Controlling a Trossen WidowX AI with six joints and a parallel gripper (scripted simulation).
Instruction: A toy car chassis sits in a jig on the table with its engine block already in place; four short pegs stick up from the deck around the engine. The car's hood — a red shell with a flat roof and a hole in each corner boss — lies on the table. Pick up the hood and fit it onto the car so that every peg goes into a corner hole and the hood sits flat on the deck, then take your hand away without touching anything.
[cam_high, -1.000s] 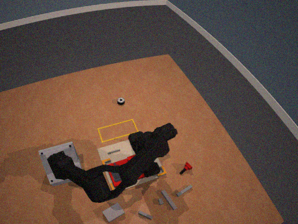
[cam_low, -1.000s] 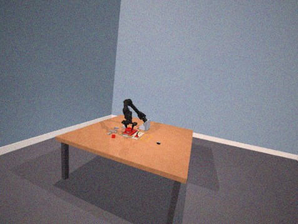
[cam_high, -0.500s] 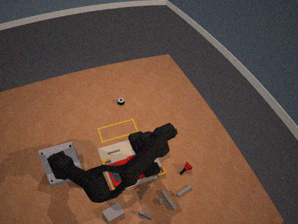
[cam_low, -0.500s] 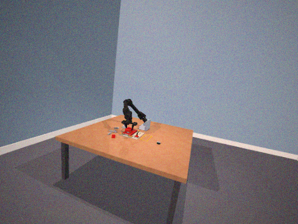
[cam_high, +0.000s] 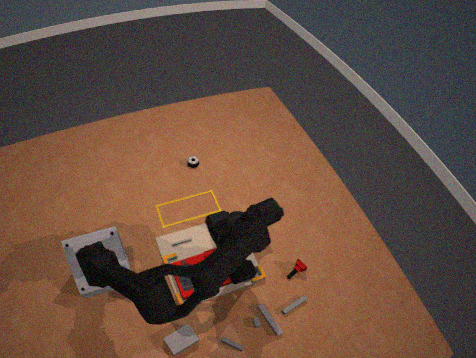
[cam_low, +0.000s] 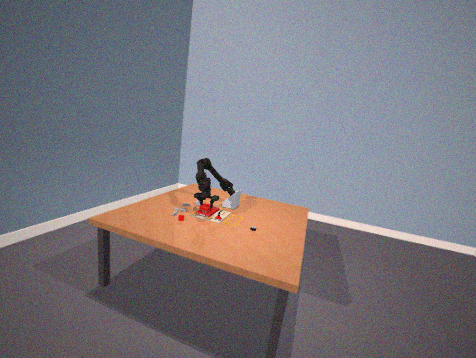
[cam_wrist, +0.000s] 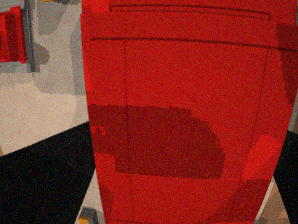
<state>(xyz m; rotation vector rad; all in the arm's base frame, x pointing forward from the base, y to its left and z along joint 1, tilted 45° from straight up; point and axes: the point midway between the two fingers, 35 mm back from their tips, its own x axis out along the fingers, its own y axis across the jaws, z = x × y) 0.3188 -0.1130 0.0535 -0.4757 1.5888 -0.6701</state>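
Now: gripper tip 3 cm above the grey engine block. The rest, counted from my gripper tip: red hood: 1 cm above.
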